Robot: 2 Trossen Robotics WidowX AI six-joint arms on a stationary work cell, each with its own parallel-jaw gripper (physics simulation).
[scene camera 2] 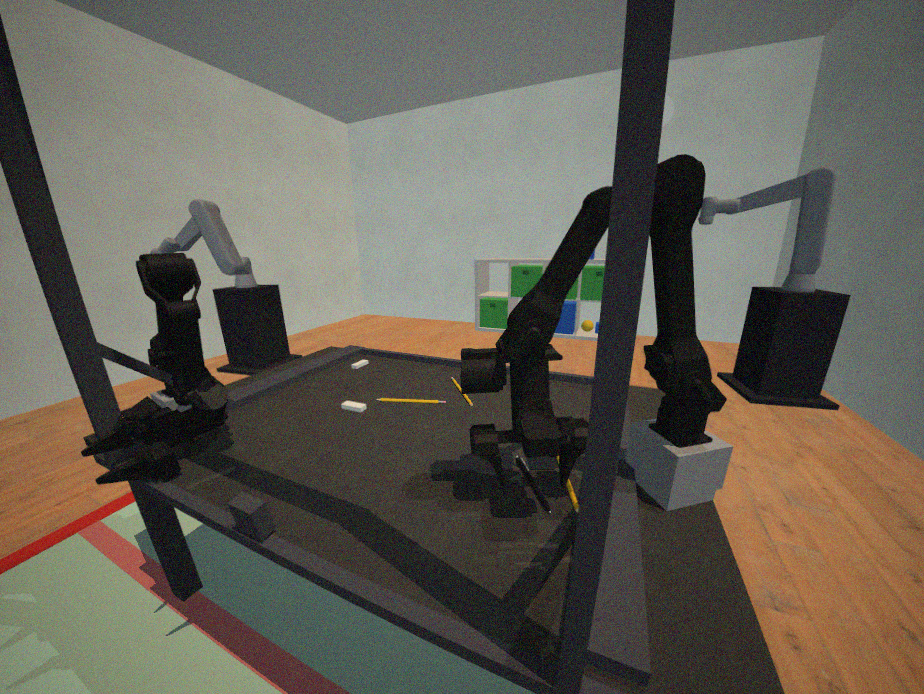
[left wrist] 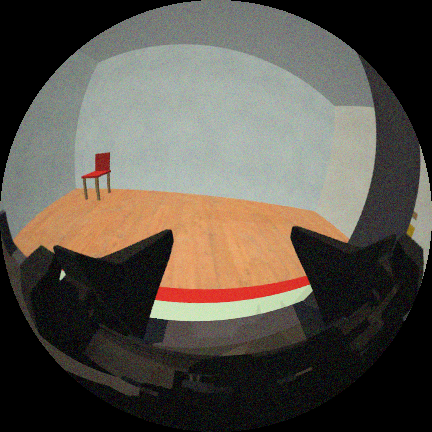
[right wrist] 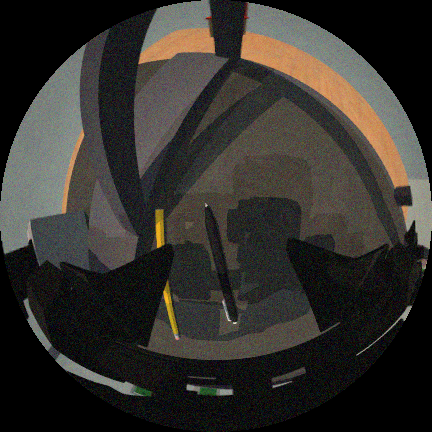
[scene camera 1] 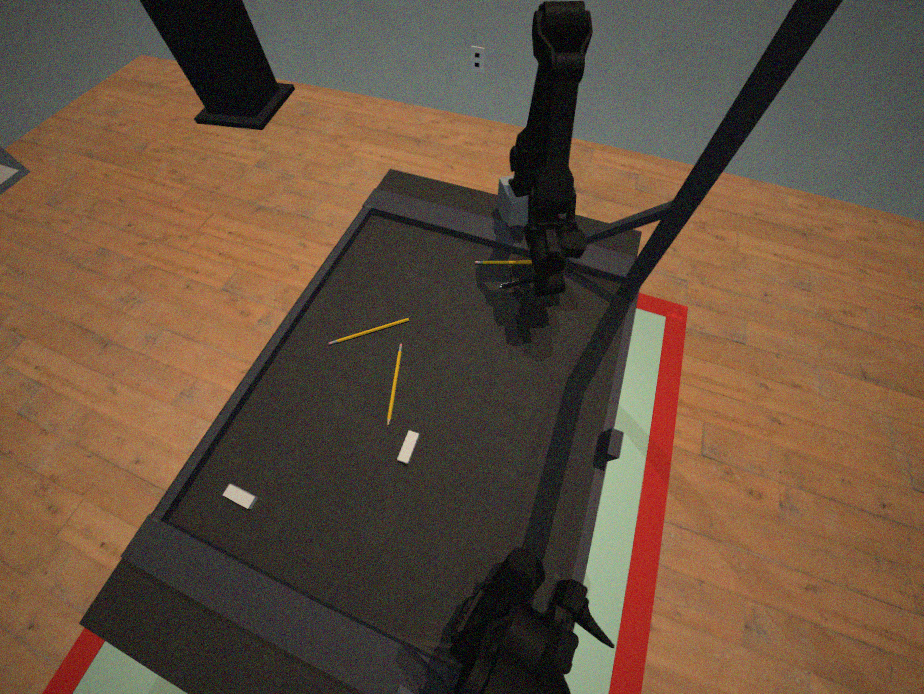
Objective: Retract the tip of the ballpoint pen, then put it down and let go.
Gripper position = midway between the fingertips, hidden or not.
I see my left gripper [scene camera 2: 88, 467], my right gripper [scene camera 2: 533, 488] and a ballpoint pen [right wrist: 211, 229].
My left gripper shows as well in the left wrist view [left wrist: 233, 234]. My right gripper shows as well in the right wrist view [right wrist: 231, 247]. The left wrist view misses the ballpoint pen: it is out of frame.
